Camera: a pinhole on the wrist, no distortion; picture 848 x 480 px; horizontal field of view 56.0 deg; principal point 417.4 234.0 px. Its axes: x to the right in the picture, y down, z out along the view. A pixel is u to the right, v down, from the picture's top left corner.
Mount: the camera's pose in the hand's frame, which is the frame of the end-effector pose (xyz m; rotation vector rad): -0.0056 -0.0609 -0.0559 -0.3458 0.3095 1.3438
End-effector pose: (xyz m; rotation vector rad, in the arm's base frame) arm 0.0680 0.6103 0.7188 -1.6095 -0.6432 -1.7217
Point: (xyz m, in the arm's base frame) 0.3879 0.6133 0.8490
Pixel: 773 33
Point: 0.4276 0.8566 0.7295
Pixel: 347 268
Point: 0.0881 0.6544 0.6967
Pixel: 410 415
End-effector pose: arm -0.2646 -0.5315 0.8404 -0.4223 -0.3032 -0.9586
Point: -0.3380 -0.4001 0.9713
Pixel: 146 452
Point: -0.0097 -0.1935 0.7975
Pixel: outside the picture
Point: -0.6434 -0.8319 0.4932
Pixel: behind the camera
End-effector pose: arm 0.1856 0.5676 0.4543 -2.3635 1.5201 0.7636
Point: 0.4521 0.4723 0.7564
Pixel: behind the camera
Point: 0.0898 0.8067 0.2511
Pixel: 71 424
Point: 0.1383 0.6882 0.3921
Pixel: outside the picture
